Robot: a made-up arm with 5 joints.
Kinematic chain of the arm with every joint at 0, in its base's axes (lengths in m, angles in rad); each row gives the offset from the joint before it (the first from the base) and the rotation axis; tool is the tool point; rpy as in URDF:
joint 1: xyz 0 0 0.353 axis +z
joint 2: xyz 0 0 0 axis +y
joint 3: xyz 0.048 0 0.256 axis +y
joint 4: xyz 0.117 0 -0.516 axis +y
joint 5: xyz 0.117 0 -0.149 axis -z
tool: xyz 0 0 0 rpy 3.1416 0 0
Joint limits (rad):
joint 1: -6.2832..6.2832
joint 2: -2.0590..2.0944
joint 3: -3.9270..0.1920
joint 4: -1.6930..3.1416
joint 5: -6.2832..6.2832
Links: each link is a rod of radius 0.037 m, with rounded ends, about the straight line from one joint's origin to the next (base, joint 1, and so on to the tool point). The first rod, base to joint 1, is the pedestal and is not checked.
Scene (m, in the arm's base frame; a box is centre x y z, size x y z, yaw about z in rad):
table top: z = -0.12
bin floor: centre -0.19 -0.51 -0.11 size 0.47 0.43 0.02 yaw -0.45
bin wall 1: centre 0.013 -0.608 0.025 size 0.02 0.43 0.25 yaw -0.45
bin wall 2: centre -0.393 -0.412 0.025 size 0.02 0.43 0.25 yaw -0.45
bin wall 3: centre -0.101 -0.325 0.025 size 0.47 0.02 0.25 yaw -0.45
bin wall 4: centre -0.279 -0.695 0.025 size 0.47 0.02 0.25 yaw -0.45
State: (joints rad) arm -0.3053 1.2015 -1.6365 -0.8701 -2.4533
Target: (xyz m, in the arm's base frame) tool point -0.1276 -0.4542 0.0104
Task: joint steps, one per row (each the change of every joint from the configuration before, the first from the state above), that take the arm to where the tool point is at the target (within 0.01 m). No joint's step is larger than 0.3 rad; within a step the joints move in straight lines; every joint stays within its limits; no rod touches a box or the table.
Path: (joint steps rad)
1: 0.1780 -0.2769 -0.2545 -0.0552 0.0000
2: 0.1780 -0.2768 -0.2545 -0.0552 0.0000
3: 0.1781 -0.2769 -0.2545 -0.0553 0.0000
4: 0.1780 -0.2769 -0.2545 -0.0552 0.0000
5: 0.1780 -0.2768 -0.2545 -0.0552 0.0000
6: 0.1780 -0.2769 -0.2545 -0.0552 0.0000
7: 0.1781 -0.2769 -0.2545 -0.0552 0.0000
8: 0.1780 -0.2768 -0.2545 -0.0553 0.0000
9: 0.1780 -0.2769 -0.2545 -0.0552 0.0000

